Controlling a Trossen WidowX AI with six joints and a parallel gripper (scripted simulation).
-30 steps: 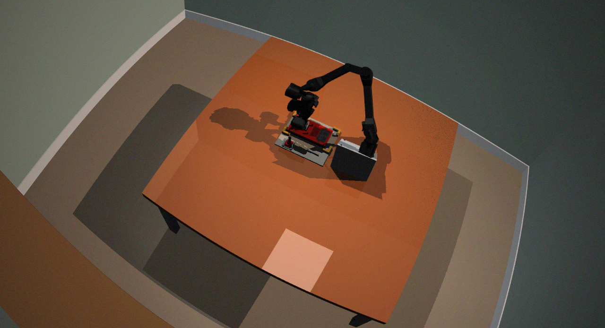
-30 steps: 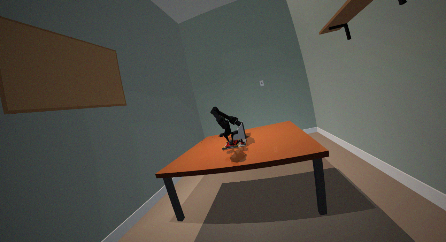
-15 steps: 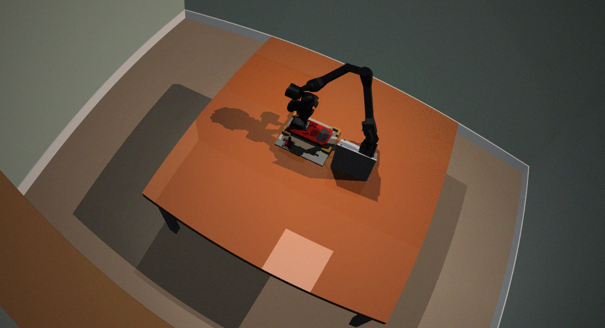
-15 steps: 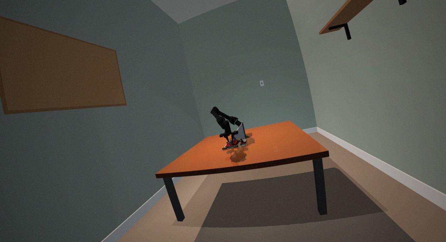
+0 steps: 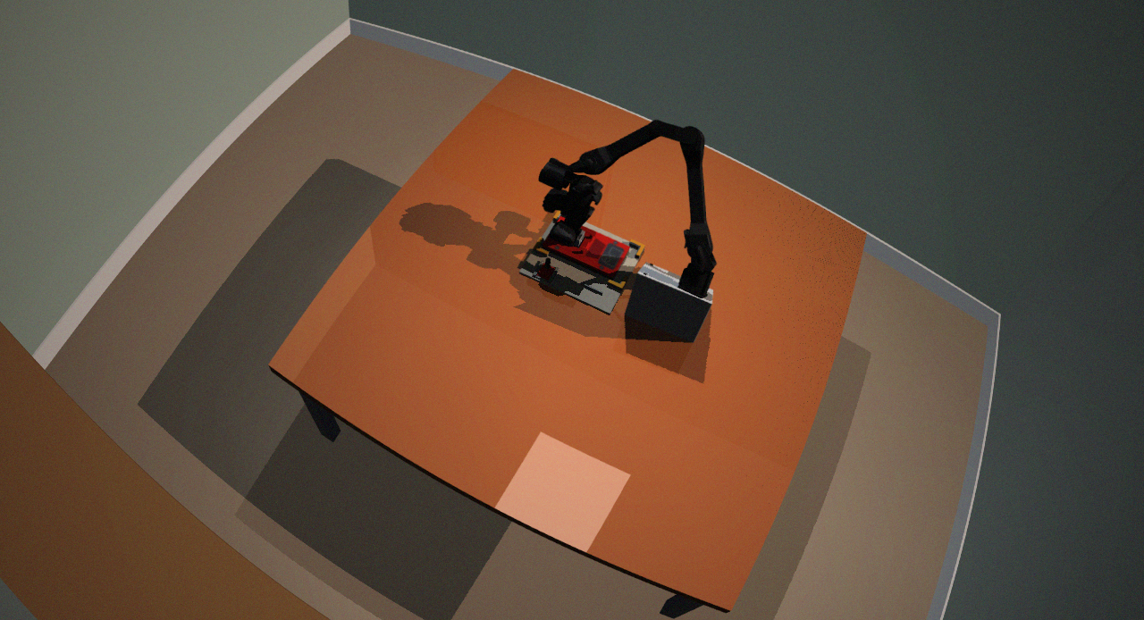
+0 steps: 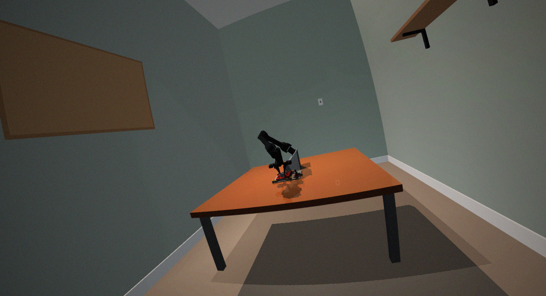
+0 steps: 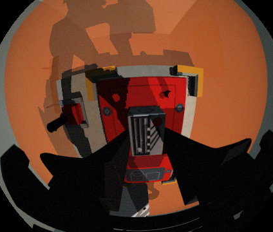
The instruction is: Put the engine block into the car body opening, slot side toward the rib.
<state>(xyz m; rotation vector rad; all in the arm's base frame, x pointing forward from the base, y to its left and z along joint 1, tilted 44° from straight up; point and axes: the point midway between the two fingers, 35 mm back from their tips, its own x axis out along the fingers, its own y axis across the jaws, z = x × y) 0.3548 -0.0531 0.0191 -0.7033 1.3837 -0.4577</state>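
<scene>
My gripper tip is now 4 cm past the grey base plate, 3 cm above it and 1 cm to the right of it. Also, from my gripper tip: grey engine block 1 cm below.
</scene>
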